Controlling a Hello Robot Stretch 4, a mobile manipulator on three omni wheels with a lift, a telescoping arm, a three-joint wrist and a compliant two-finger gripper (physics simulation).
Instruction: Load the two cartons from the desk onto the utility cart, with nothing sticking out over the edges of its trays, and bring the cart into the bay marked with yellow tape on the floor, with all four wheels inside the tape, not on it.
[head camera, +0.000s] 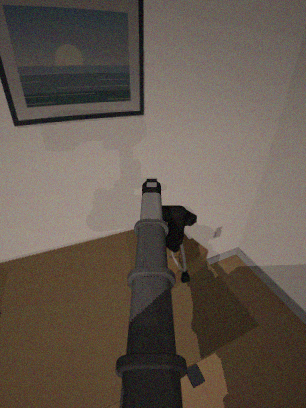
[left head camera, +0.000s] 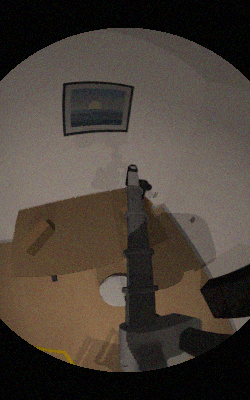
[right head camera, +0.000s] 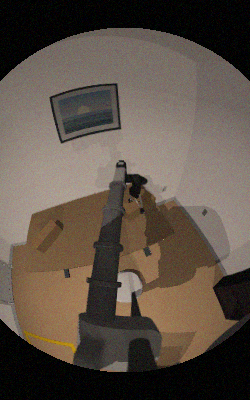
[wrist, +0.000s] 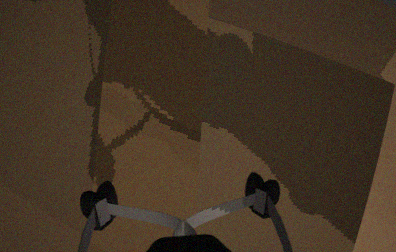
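Where they show: gripper, fingertip midpoint: (head camera: 171, 269) (right head camera: 135, 206) (wrist: 182, 192); robot's base at its link origin: (left head camera: 116, 289) (right head camera: 125, 285).
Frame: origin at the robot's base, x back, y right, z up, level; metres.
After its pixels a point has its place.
One carton (left head camera: 41, 238) {x -0.323, y -0.664, z 0.761 m} (right head camera: 49, 236) {x -0.322, y -0.664, z 0.772 m} lies on the left part of the desk (head camera: 65, 300) {x -0.582, y -0.371, z 0.693 m} (left head camera: 75, 250) {x -0.311, y -0.363, z 0.693 m} (right head camera: 85, 250) {x -0.287, y -0.307, z 0.693 m}. The other carton (wrist: 150, 165) {x -0.697, y 0.085, z 0.811 m} is on the desk's right part, below my gripper, partly hidden by the arm and shadow in the head views. My gripper (head camera: 179, 269) (right head camera: 136, 205) {x -0.655, y 0.087, z 0.821 m} (wrist: 182, 192) {x -0.655, y 0.087, z 0.821 m} is open, pointing down, with nothing held. In the wrist view its fingertips stand wide apart over this carton; their height above it is hard to tell. Yellow tape (left head camera: 56, 350) (right head camera: 50, 342) shows on the floor at lower left. I cannot make out the utility cart.
A white round object (left head camera: 113, 291) {x 0.013, y -0.040, z 0.187 m} (right head camera: 129, 287) {x 0.006, y 0.058, z 0.187 m} stands in front of the desk. A dark boxy object (left head camera: 230, 295) (right head camera: 235, 296) is at the right. Behind the desk is a wall with a framed picture (head camera: 72, 65) {x -1.001, y -0.304, z 1.554 m} (left head camera: 97, 107) {x -1.007, y -0.290, z 1.562 m} (right head camera: 87, 112) {x -1.012, y -0.280, z 1.550 m}. Another wall meets it at the right.
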